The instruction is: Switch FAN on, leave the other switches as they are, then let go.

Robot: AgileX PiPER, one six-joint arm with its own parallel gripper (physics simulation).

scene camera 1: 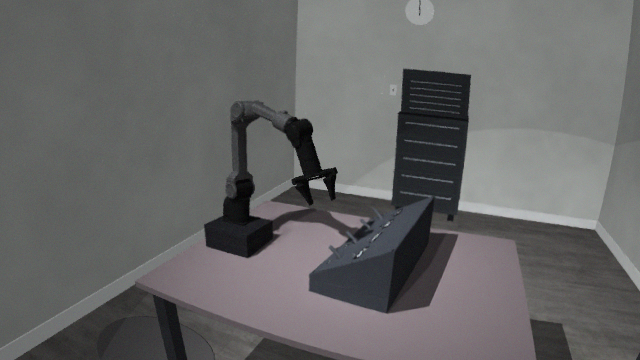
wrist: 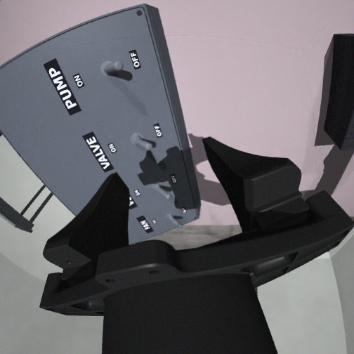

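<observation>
A grey sloped switch panel stands on the pink table. In the wrist view its row runs PUMP lever, VALVE lever, VENT lever and FAN lever. The PUMP, VALVE and VENT levers lean toward their OFF labels. The FAN lever, small and partly in shadow at the far end, appears to lean to the OFF side too; its label is readable. The VENT label is mostly hidden behind a finger. My gripper is open and empty, above and to the robot's side of the panel, touching no lever.
The pink table carries the panel and the arm's dark base block, which stands left of the panel in the scene view. A dark drawer cabinet stands behind the table against the wall.
</observation>
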